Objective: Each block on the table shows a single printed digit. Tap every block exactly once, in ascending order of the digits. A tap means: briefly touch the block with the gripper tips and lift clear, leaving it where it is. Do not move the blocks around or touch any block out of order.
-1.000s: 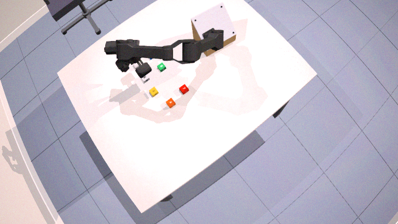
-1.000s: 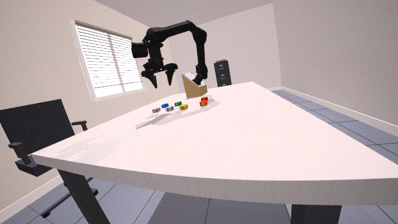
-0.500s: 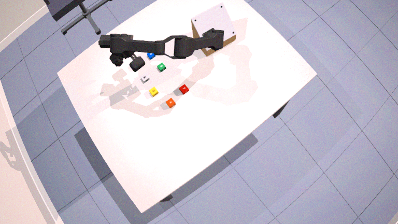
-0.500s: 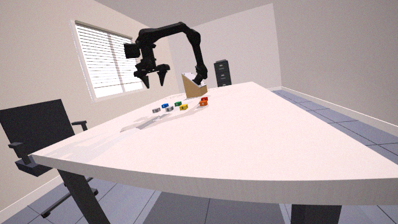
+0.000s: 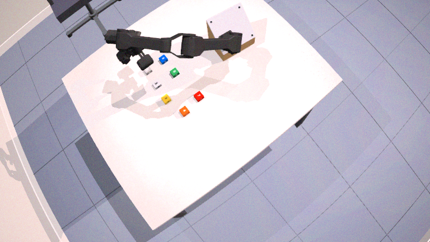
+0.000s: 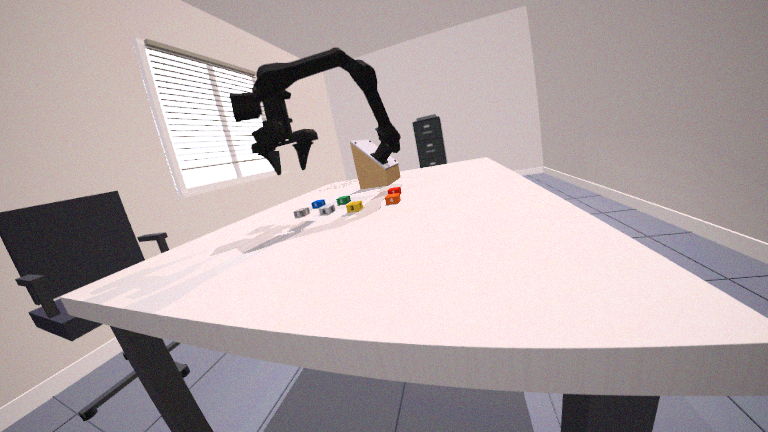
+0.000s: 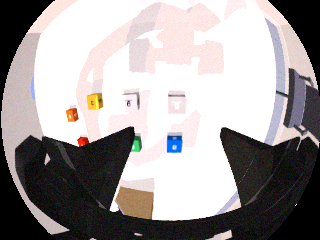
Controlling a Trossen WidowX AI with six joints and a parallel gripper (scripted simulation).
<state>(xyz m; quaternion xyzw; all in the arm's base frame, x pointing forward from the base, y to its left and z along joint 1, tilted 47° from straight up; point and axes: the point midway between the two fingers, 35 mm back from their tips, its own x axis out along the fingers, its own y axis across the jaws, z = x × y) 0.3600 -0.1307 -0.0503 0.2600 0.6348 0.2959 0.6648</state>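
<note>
My gripper tip is now 10 cm past the green block, 8 cm to the right of it and 12 cm above it. Also, from my gripper tip: white block 1 cm behind, 8 cm to the left, 12 cm below; grey block 12 cm below; blue block 9 cm behind, 1 cm to the right, 12 cm below.
</note>
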